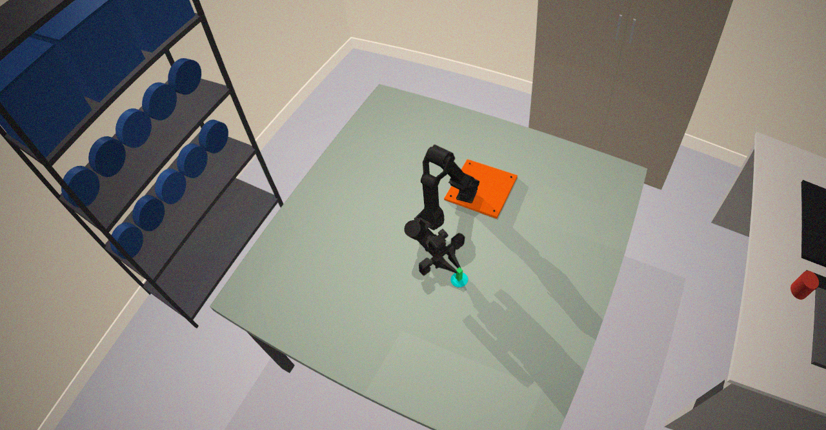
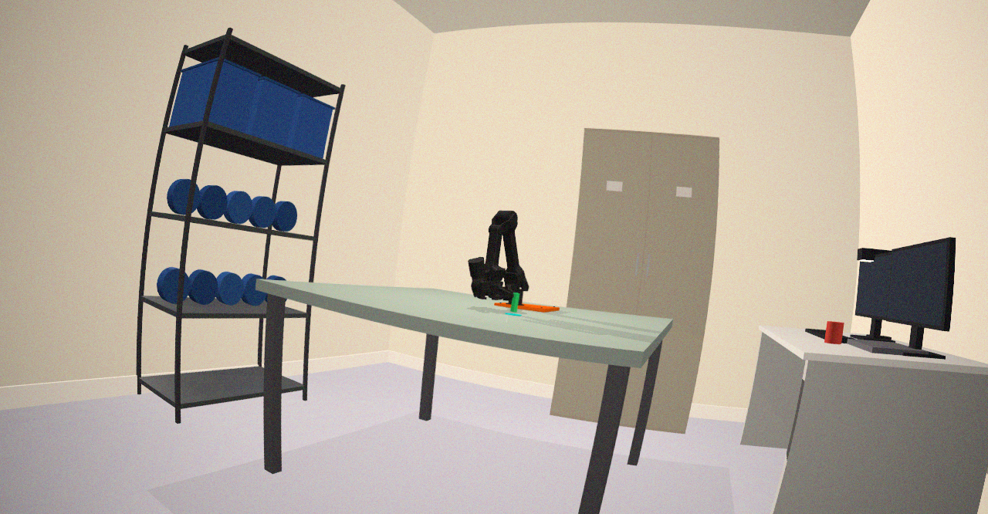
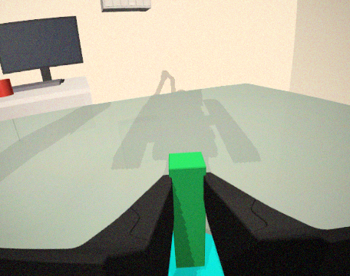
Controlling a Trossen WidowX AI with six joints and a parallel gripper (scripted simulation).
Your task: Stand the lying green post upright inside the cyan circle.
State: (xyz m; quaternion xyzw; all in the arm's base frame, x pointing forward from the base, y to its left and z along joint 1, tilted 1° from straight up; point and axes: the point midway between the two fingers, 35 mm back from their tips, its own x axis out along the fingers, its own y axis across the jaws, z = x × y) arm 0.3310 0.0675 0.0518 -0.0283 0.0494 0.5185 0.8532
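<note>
The cyan circle is 60 mm below my gripper tip. From my gripper tip the other things lie so: green post (20 mm below).
</note>
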